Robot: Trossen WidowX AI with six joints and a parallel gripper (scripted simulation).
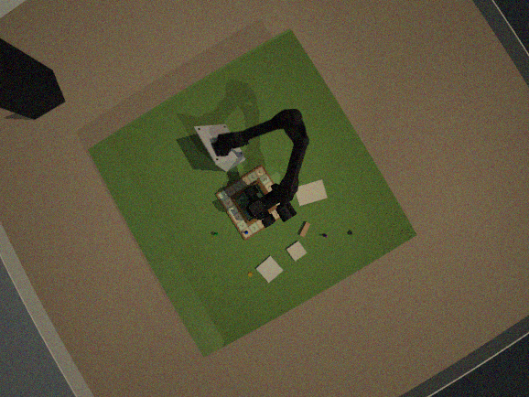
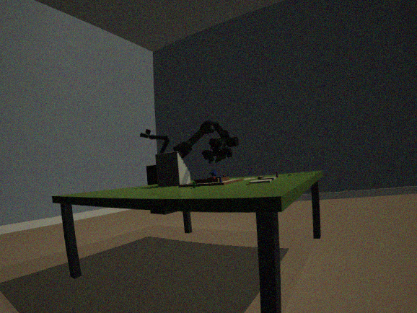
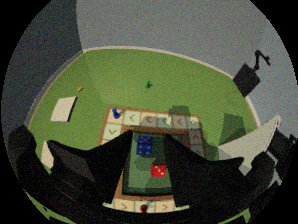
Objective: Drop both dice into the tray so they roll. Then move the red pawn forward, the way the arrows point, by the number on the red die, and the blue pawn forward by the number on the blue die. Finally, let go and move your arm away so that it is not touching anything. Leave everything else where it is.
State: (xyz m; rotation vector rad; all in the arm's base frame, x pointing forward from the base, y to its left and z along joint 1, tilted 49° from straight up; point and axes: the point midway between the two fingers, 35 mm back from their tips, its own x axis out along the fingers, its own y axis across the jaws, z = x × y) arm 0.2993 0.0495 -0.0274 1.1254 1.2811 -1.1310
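Now: gripper tip 20 mm past the red pawn, 140 mm to the right of it and 100 mm above it. From my gripper tip the other things lie so: blue pawn: 90 mm ahead, 70 mm to the right, 100 mm below; wooden block: 210 mm ahead, 210 mm to the left, 120 mm below; green pawn: 20 mm ahead, 220 mm to the right, 110 mm below.
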